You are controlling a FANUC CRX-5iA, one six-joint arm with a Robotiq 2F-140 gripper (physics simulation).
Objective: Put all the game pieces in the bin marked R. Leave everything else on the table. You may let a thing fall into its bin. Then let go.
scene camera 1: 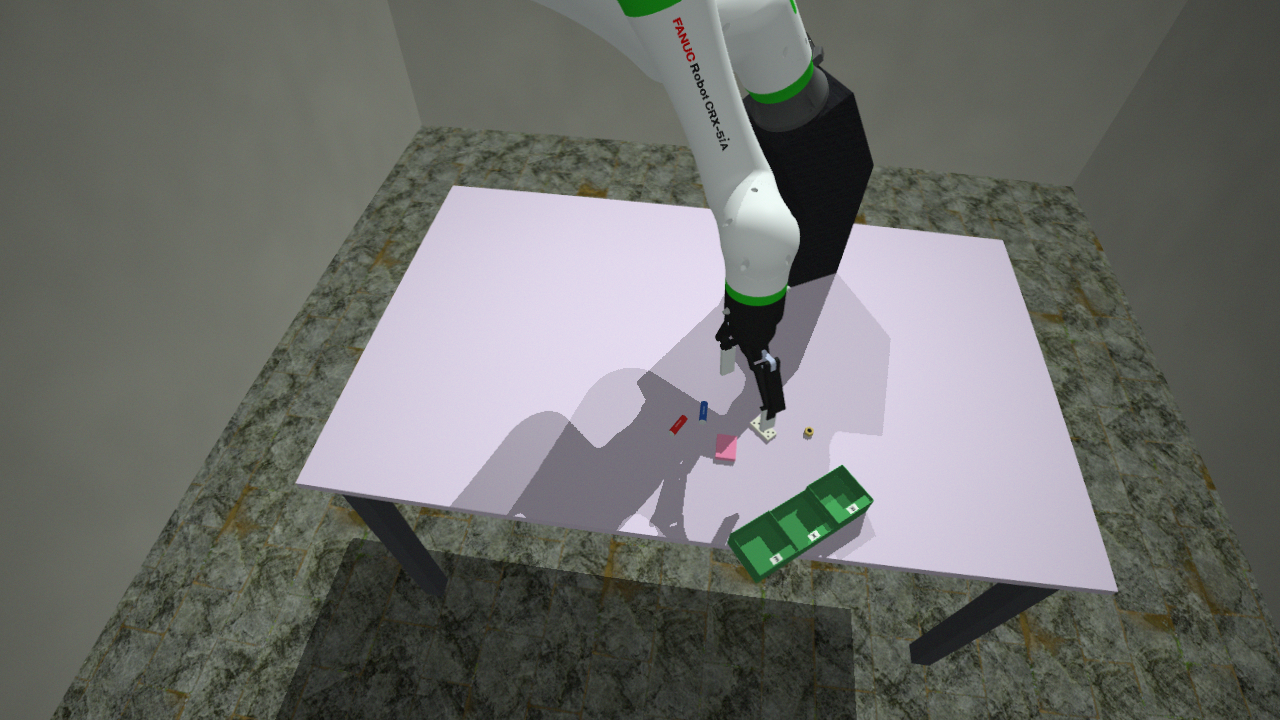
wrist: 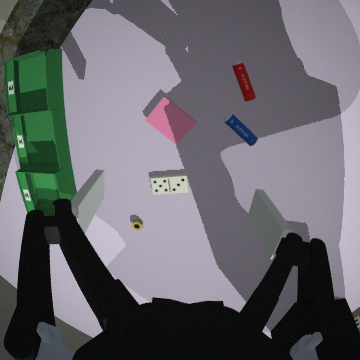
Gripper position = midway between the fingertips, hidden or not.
In view: the gripper (scene camera 1: pixel 746 398), a pink block (wrist: pixel 169 119) and a green three-compartment bin (scene camera 1: pixel 764 545).
The green three-compartment bin shows as well in the wrist view (wrist: pixel 45 174). The gripper shows as well in the wrist view (wrist: pixel 179 193).
